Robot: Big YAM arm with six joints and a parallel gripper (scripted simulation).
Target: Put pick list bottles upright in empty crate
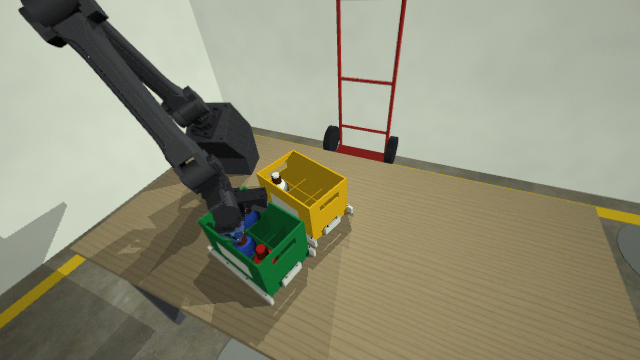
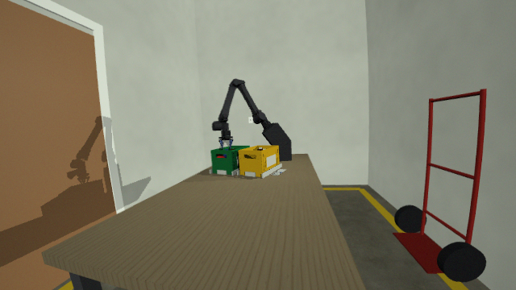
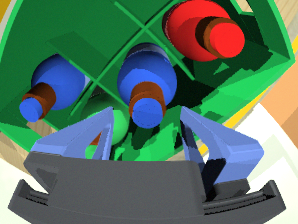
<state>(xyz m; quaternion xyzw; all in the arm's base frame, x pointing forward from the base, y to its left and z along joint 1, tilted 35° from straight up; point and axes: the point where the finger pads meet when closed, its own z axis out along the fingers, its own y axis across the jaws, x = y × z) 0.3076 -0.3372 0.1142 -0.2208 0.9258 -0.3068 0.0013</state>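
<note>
My hand is 1 cm short of the green crate, 4 cm to the right of it and 9 cm above it. Also, from my hand: white-labelled bottle 1 cm behind, 27 cm to the left, 8 cm below; then red-label bottle 8 cm ahead, 3 cm to the right, 8 cm below; then green-label bottle 8 cm behind, 3 cm to the left, 8 cm below.
</note>
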